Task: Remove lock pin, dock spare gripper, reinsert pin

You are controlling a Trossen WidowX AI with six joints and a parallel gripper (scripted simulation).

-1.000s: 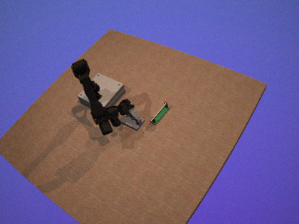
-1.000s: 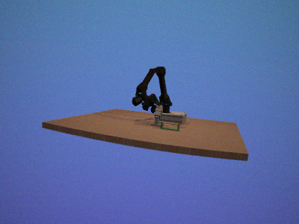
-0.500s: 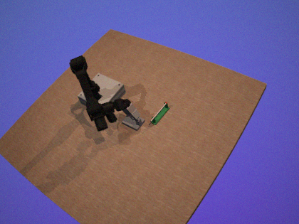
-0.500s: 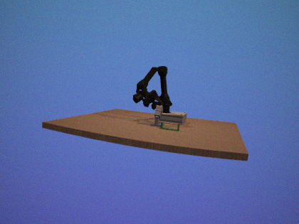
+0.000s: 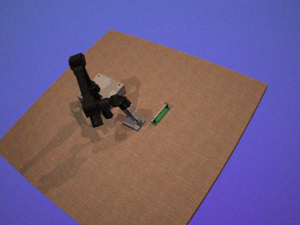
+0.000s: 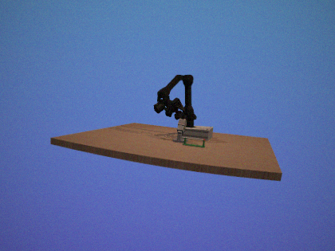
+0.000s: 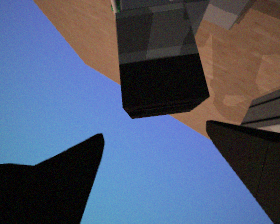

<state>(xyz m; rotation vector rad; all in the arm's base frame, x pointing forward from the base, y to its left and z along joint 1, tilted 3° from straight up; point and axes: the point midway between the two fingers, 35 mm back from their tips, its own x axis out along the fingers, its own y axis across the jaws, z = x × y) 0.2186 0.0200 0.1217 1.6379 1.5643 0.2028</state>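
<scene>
The green rack lies 140 mm ahead of my gripper tip, 130 mm to the left of it and 150 mm below it. Round my gripper tip: spare gripper 40 mm ahead, 60 mm below; then grey mount 60 mm ahead, 120 mm below.
</scene>
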